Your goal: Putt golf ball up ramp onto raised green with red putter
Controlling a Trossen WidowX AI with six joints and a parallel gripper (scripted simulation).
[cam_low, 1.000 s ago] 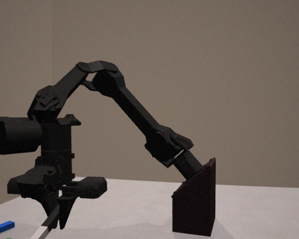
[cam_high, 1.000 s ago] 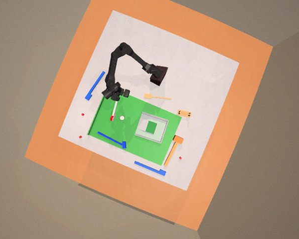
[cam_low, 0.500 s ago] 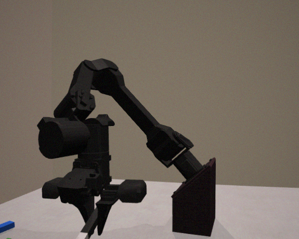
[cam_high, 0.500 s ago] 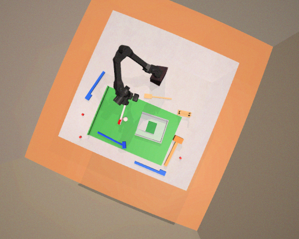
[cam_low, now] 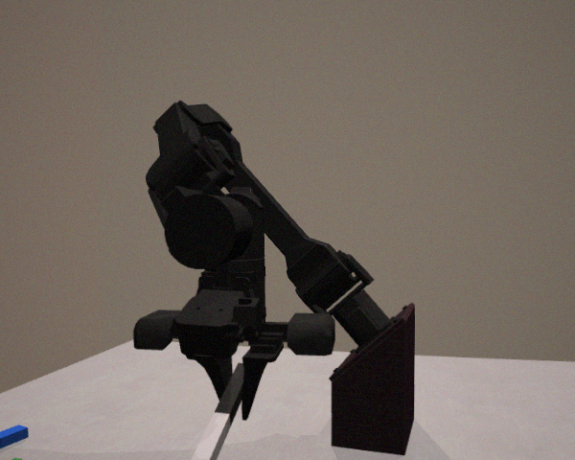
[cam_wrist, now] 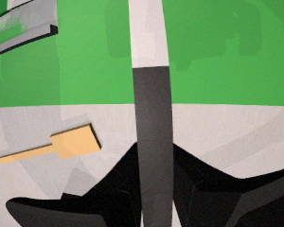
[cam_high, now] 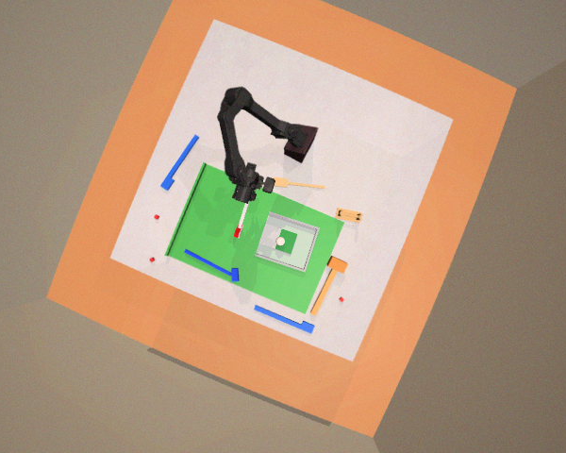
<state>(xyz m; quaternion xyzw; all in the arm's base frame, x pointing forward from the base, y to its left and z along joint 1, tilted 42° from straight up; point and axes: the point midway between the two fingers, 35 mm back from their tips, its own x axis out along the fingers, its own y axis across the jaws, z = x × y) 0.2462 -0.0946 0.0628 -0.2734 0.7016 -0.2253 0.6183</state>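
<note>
The red putter lies 12 cm ahead of my gripper tip, 1 cm to the left of it and 1 cm below it. From my gripper tip the other things lie so: green mat: 23 cm ahead, 10 cm below, 9 cm to the left; then white golf ball: 21 cm to the left, 19 cm ahead, 7 cm below; then orange stand: 46 cm to the left, 7 cm below, 5 cm behind.
</note>
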